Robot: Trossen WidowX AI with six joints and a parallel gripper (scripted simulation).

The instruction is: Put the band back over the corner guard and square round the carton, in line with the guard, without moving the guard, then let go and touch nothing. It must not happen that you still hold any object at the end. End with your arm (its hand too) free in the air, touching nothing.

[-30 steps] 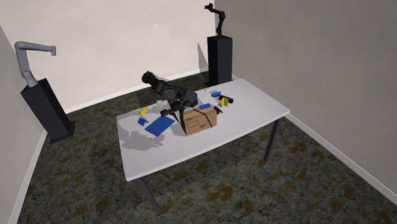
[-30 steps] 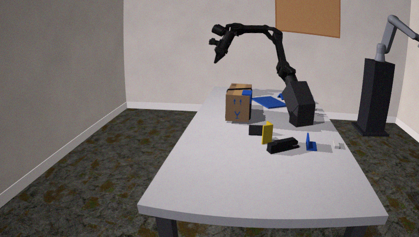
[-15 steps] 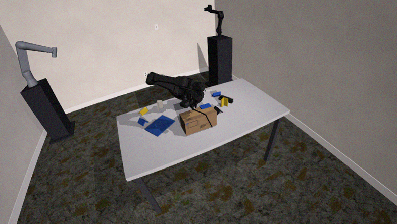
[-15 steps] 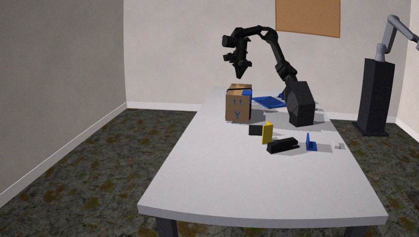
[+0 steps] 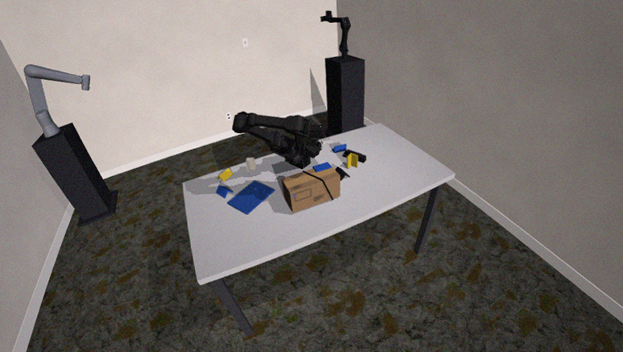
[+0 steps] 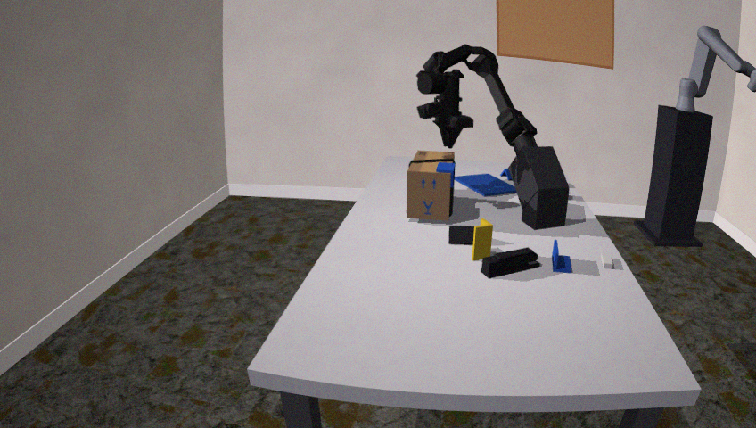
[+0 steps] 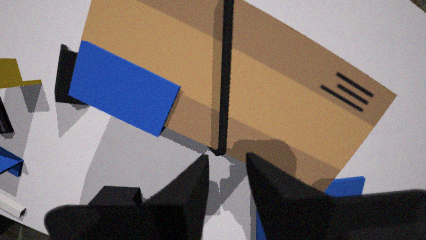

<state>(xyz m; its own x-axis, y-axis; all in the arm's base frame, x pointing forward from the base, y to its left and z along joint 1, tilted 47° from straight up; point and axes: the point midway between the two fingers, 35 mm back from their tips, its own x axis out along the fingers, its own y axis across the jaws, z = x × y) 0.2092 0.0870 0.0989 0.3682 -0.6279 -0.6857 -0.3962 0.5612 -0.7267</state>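
My hand is 140 mm above the brown carton, 40 mm short of it and 10 mm to the right of it. The rest, counted from my hand: yellow corner guard (330 mm to the left, 170 mm below, 80 mm behind); blue flat sheet (250 mm to the right, 210 mm below, 140 mm behind); black stapler (390 mm to the left, 190 mm below, 140 mm behind).
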